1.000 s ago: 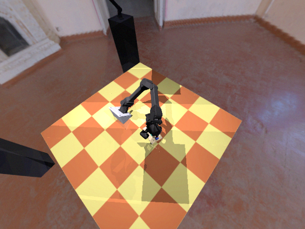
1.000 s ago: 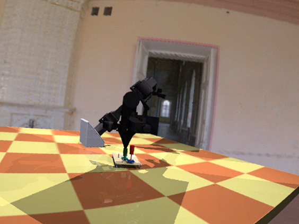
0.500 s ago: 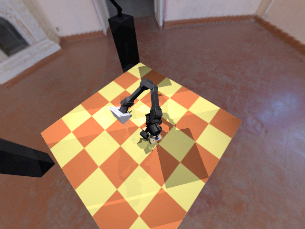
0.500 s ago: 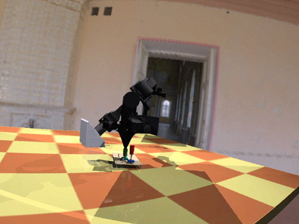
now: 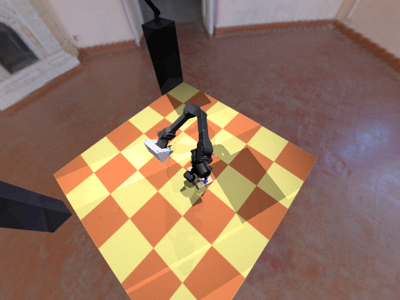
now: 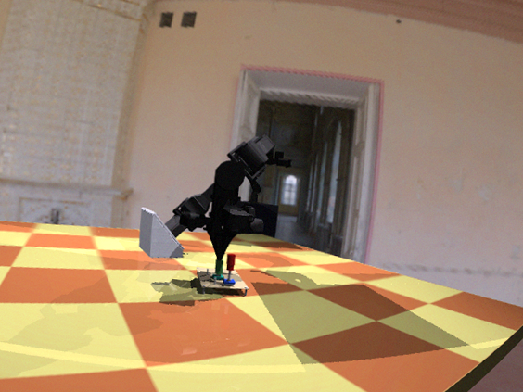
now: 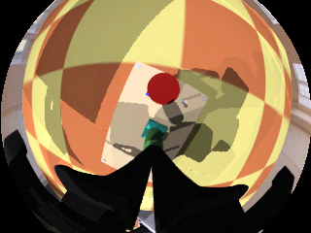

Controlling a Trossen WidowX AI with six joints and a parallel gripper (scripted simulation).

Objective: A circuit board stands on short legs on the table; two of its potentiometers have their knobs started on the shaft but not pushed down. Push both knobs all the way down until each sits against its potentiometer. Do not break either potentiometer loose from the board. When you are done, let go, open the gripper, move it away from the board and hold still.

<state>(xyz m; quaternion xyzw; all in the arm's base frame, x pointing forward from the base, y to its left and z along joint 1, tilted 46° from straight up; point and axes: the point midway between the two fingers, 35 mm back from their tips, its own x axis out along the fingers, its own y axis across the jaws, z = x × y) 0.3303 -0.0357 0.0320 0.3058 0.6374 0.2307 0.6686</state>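
Right now my gripper tip is 20 mm above the green knob. The rest, counted from my gripper tip: red knob: 50 mm ahead, 10 mm above.
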